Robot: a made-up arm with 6 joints.
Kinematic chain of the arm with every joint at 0, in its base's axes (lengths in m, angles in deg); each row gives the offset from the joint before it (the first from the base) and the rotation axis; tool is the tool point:
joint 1: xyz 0 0 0.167 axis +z
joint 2: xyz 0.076 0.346 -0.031 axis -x
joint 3: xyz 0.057 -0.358 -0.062 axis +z
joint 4: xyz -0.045 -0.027 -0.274 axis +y
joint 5: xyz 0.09 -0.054 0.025 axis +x
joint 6: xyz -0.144 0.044 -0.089 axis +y
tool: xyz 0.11 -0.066 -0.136
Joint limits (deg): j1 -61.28..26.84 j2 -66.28..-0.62 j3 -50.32..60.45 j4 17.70..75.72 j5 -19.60..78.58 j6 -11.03..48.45
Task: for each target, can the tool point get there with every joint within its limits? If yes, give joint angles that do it. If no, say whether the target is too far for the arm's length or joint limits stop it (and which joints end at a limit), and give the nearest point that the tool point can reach.
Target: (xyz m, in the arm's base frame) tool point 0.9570 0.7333 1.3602
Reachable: no: too far | nearest point 0.4799 0.3678 -0.1043 | short by 1.583 m
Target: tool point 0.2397 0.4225 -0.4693
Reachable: yes | joints -42.99 -50.46 -24.60 52.20 -5.75 16.13
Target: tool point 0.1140 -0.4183 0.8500
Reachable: no: joint limits stop it (at a limit: joint 2, joint 3, joint 4, joint 5, joint 6) | nearest point 0.0990 -0.3634 -0.1800 | short by 1.032 m
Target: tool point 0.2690 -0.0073 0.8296
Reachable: no: joint limits stop it (at a limit: joint 2, joint 4, joint 5, joint 6) | nearest point 0.2638 -0.0072 -0.1334 | short by 0.963 m
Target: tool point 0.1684 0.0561 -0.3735
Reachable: yes | joints -42.97 -9.47 -7.17 36.04 54.38 -5.59
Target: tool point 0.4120 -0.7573 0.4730
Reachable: no: joint limits stop it (at a limit: joint 2, joint 3, joint 4, joint 5, joint 6) | nearest point 0.1800 -0.3308 -0.1800 | short by 0.814 m
